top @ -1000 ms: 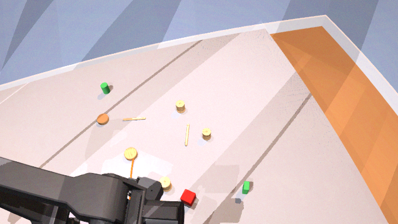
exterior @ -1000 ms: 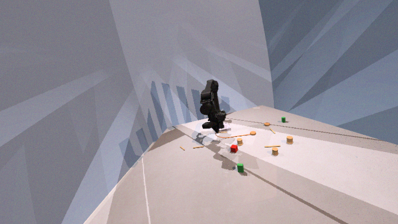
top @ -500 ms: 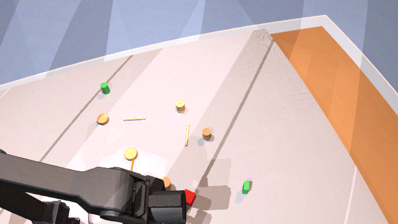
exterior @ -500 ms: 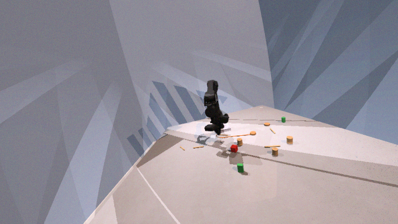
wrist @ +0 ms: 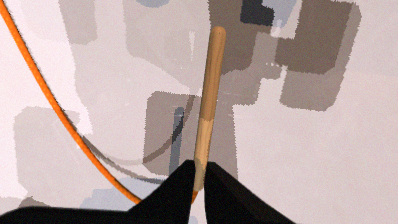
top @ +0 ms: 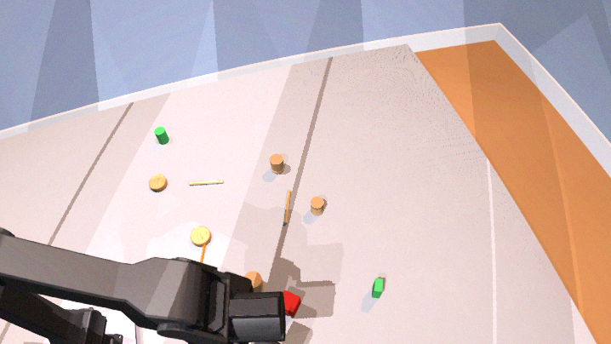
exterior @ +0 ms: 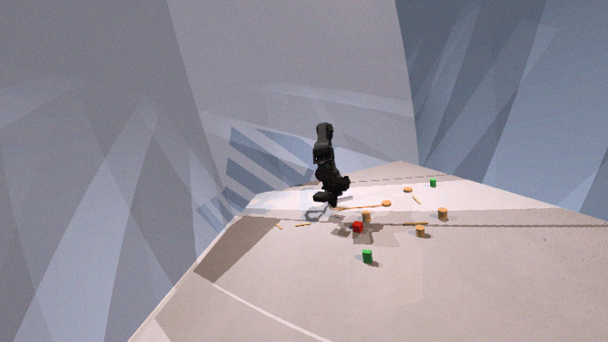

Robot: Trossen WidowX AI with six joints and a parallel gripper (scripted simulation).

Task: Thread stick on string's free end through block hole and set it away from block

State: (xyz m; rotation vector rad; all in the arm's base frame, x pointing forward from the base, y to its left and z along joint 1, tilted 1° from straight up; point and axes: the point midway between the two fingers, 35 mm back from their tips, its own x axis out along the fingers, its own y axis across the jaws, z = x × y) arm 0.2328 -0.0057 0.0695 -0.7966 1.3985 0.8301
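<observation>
Now: the red block 10 cm ahead of my gripper tip, 8 cm to the left of it and 4 cm below it. From my gripper tip the other things lie so: round wooden button (23 cm to the left, 7 cm behind, 5 cm below); then loose stick (17 cm to the right, 6 cm below, 2 cm ahead); then pale wooden cylinder (12 cm to the left, 4 cm below, 4 cm ahead).
</observation>
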